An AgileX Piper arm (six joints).
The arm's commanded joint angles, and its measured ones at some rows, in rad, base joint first. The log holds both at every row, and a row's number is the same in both.
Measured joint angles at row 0: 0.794, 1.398, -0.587, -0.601, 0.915, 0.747
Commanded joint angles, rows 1 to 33: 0.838, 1.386, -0.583, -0.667, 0.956, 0.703; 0.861, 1.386, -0.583, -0.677, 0.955, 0.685; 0.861, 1.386, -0.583, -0.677, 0.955, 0.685; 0.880, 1.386, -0.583, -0.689, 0.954, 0.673; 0.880, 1.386, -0.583, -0.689, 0.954, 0.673; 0.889, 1.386, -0.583, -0.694, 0.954, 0.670; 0.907, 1.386, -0.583, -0.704, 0.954, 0.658; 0.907, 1.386, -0.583, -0.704, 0.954, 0.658; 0.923, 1.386, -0.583, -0.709, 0.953, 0.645; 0.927, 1.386, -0.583, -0.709, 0.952, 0.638; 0.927, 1.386, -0.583, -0.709, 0.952, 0.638; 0.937, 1.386, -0.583, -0.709, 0.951, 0.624; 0.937, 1.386, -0.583, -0.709, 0.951, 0.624; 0.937, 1.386, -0.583, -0.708, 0.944, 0.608; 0.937, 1.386, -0.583, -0.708, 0.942, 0.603; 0.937, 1.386, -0.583, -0.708, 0.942, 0.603; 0.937, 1.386, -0.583, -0.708, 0.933, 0.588; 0.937, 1.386, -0.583, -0.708, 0.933, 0.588; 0.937, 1.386, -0.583, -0.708, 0.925, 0.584; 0.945, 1.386, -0.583, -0.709, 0.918, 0.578; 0.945, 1.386, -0.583, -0.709, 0.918, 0.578; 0.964, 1.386, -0.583, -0.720, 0.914, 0.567; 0.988, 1.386, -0.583, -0.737, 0.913, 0.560; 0.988, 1.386, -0.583, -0.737, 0.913, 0.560; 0.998, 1.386, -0.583, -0.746, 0.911, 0.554; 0.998, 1.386, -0.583, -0.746, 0.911, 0.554; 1.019, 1.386, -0.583, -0.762, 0.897, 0.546; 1.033, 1.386, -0.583, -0.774, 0.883, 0.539; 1.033, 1.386, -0.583, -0.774, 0.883, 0.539; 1.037, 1.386, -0.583, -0.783, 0.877, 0.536; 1.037, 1.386, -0.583, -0.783, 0.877, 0.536; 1.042, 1.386, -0.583, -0.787, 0.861, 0.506; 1.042, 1.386, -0.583, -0.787, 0.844, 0.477
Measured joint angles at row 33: 1.037, 1.398, -0.585, -0.724, 0.842, 0.521
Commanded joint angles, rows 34 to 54: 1.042, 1.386, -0.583, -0.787, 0.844, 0.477; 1.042, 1.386, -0.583, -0.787, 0.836, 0.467; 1.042, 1.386, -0.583, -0.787, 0.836, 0.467; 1.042, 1.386, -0.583, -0.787, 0.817, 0.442; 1.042, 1.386, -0.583, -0.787, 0.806, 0.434; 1.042, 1.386, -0.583, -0.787, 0.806, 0.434; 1.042, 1.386, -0.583, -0.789, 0.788, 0.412; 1.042, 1.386, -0.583, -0.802, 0.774, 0.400; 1.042, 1.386, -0.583, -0.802, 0.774, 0.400; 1.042, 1.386, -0.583, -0.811, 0.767, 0.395; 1.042, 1.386, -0.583, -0.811, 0.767, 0.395; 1.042, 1.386, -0.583, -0.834, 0.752, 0.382; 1.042, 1.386, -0.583, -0.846, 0.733, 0.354; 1.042, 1.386, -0.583, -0.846, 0.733, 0.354; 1.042, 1.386, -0.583, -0.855, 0.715, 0.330; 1.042, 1.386, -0.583, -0.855, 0.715, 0.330; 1.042, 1.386, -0.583, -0.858, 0.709, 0.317; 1.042, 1.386, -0.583, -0.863, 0.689, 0.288; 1.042, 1.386, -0.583, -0.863, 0.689, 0.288; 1.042, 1.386, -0.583, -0.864, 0.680, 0.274; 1.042, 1.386, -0.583, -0.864, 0.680, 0.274
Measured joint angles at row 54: 1.039, 1.398, -0.584, -0.800, 0.688, 0.311
